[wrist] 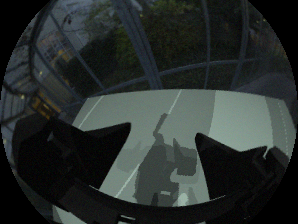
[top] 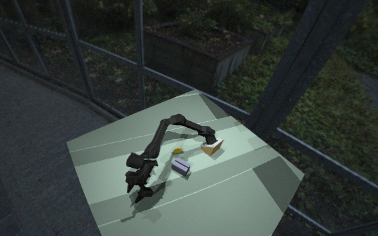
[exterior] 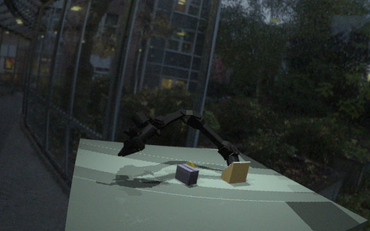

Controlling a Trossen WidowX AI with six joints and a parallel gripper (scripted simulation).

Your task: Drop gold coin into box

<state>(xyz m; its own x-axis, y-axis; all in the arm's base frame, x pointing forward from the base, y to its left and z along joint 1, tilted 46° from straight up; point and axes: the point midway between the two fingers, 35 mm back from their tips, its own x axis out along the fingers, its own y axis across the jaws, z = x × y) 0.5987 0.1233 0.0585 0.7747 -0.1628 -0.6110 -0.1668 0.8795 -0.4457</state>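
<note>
The coin is 400 mm behind my gripper tip, 160 mm to the right of it and 90 mm below it.
</note>
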